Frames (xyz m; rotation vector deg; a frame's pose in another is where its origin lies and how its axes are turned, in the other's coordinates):
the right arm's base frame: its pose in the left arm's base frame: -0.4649 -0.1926 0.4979 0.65 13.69 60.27
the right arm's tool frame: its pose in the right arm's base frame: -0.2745 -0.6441 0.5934 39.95 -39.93 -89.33
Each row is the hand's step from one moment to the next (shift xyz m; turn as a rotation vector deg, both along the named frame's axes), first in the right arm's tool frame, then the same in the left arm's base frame.
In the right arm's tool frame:
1: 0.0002 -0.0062 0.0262 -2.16 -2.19 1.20
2: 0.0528 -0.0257 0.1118 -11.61 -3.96 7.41
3: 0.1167 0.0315 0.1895 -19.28 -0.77 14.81
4: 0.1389 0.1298 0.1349 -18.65 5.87 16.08
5: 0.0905 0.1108 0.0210 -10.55 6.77 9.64
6: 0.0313 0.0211 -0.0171 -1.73 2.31 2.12
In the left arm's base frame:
1: -0.0102 -0.0188 0.0164 -3.22 -0.71 -0.11
2: -0.0016 -0.1096 0.0626 -13.44 0.14 4.97
3: 0.0590 -0.1580 0.1486 -19.92 2.16 13.78
4: 0.1437 -0.0823 0.1640 -16.25 4.92 18.78
5: 0.1257 0.0000 0.0715 -7.51 4.47 13.18
6: 0.0410 0.0040 -0.0047 -0.74 1.12 3.32

